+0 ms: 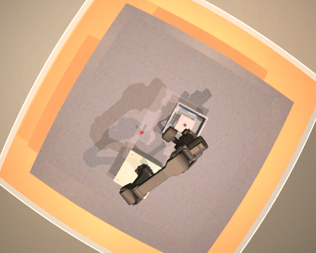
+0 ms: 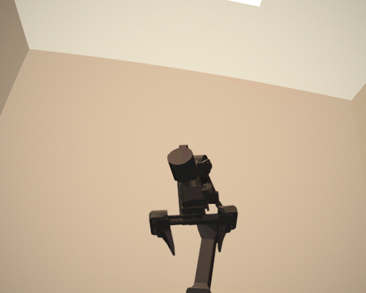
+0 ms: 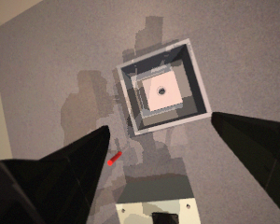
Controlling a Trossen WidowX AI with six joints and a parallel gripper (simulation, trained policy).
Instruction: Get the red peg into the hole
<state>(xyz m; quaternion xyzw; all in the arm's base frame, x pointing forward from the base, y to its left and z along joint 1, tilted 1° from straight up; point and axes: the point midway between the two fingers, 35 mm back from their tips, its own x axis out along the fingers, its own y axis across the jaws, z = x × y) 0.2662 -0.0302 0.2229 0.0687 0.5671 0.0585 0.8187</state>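
My gripper tip is 12 cm past the red peg, 17 cm to the right of it and 26 cm above it. Round my gripper tip: box: 6 cm ahead, 27 cm below; pale plate: 6 cm ahead, 25 cm below.
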